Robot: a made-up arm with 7 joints. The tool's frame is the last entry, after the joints.
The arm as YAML. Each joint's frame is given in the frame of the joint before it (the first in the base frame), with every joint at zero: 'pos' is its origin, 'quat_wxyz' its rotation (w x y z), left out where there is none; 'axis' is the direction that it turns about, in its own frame. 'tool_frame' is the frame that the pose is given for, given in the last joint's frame.
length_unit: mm
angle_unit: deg
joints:
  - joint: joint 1
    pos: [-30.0, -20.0, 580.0]
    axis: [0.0, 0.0, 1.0]
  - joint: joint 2
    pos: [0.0, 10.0, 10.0]
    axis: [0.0, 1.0, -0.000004]
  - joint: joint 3
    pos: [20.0, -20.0, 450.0]
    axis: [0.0, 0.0, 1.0]
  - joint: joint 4
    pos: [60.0, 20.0, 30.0]
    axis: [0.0, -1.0, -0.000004]
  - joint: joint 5
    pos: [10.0, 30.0, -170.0]
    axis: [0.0, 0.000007, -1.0]
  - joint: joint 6
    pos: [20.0, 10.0, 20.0]
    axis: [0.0, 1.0, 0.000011]
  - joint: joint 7
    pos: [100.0, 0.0, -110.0]
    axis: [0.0, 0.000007, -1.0]
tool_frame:
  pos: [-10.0, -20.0, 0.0]
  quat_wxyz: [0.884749, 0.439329, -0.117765, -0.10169]
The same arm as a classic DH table. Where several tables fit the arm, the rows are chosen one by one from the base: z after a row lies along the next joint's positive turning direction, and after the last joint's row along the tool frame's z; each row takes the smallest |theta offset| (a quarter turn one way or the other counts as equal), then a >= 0, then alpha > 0; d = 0 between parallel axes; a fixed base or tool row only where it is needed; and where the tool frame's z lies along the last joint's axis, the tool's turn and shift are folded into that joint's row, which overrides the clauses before.
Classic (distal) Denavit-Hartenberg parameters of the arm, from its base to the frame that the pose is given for. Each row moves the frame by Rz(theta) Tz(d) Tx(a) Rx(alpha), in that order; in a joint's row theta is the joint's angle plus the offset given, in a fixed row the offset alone. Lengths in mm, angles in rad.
base (fixed): d 0; theta offset 0.588; a -36.1; alpha 0
joint 1: d 590; theta offset -0.588; a 0; alpha -1.5708
joint 2: d -10; theta offset 0; a 20; alpha 1.5708
joint 3: d 480; theta offset 0; a 60; alpha 1.5708
joint 4: d -50; theta offset 0; a 10; alpha 1.5708
joint 5: d 150; theta offset 0; a 20; alpha 1.5708
joint 6: d 10; theta offset 0; a 100; alpha -1.5708
joint 7: d 126.1; theta offset 0.3763; a -1.9; alpha -2.1972
tool (fixed): d 27.5; theta offset 0.1475; a 0; alpha 0

